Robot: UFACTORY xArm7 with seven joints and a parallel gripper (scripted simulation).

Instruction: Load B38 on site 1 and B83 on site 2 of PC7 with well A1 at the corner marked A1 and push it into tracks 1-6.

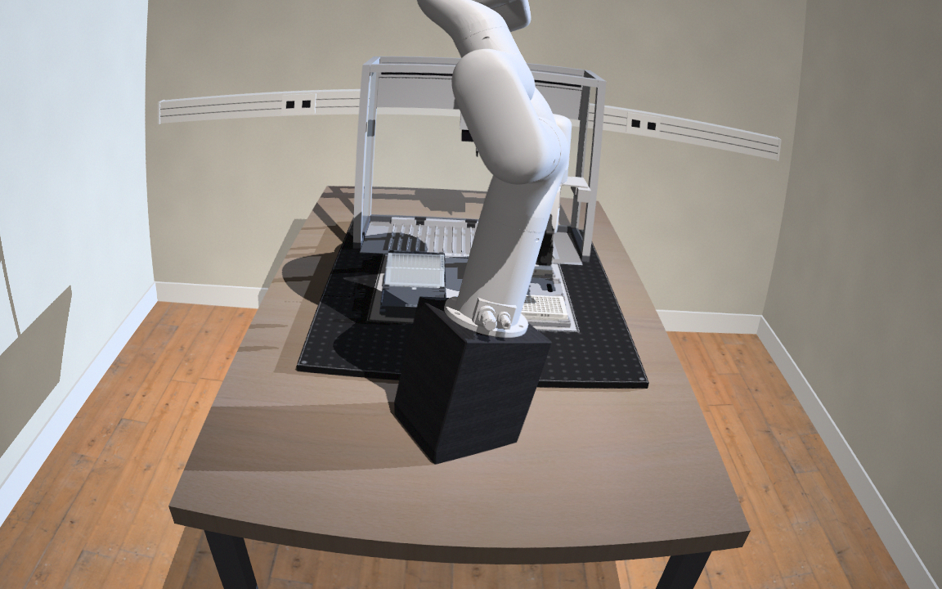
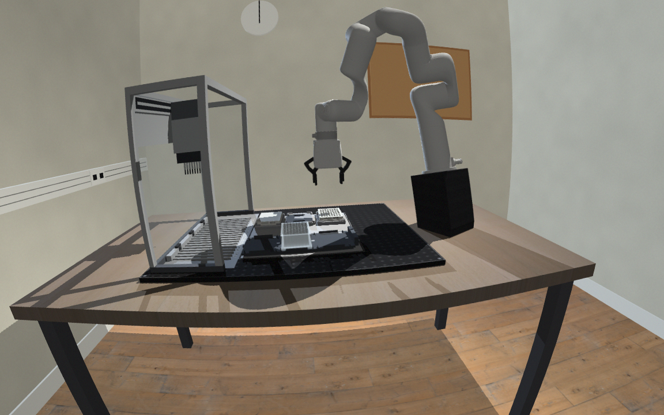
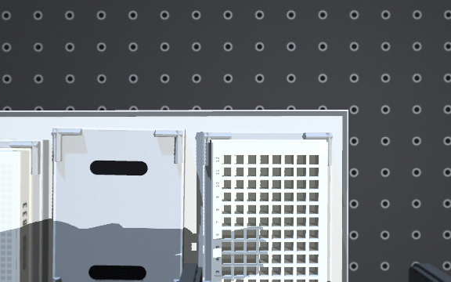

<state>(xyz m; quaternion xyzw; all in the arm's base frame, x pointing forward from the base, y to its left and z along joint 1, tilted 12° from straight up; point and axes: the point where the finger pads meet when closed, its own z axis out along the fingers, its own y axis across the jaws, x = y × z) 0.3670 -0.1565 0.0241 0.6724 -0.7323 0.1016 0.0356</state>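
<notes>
Right now the 96-well plate B38 is 120 mm below my hand. Round my hand: plate carrier PC7: 140 mm ahead, 240 mm to the left, 130 mm below; then nest S1: 140 mm below; then nest S2: 110 mm ahead, 10 mm to the right, 140 mm below.
</notes>
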